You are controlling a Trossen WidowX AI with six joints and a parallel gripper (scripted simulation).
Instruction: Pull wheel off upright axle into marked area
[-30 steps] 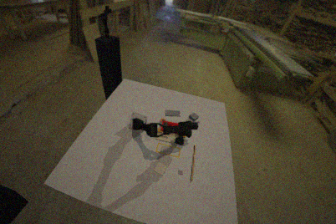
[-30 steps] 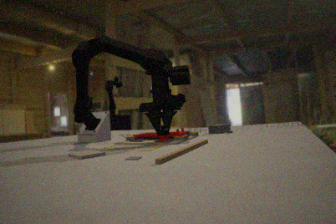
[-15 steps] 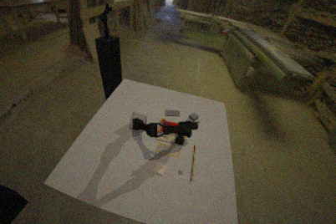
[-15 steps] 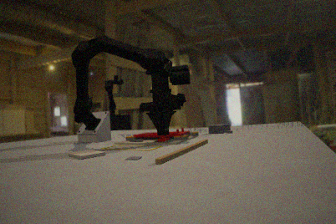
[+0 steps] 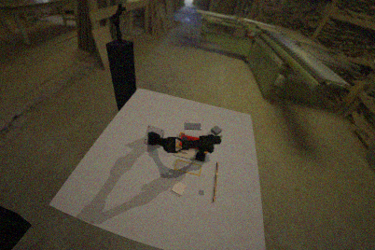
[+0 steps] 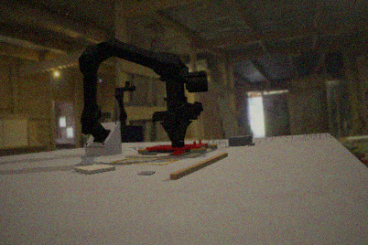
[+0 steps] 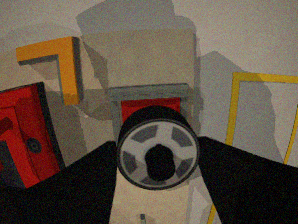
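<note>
Now: the wheel right at my gripper tip. Round my gripper tip: flat tan tile (6 cm behind, 28 cm to the right, 4 cm below); then axle (1 cm below); then wooden stick (17 cm ahead, 13 cm to the right, 4 cm below).
</note>
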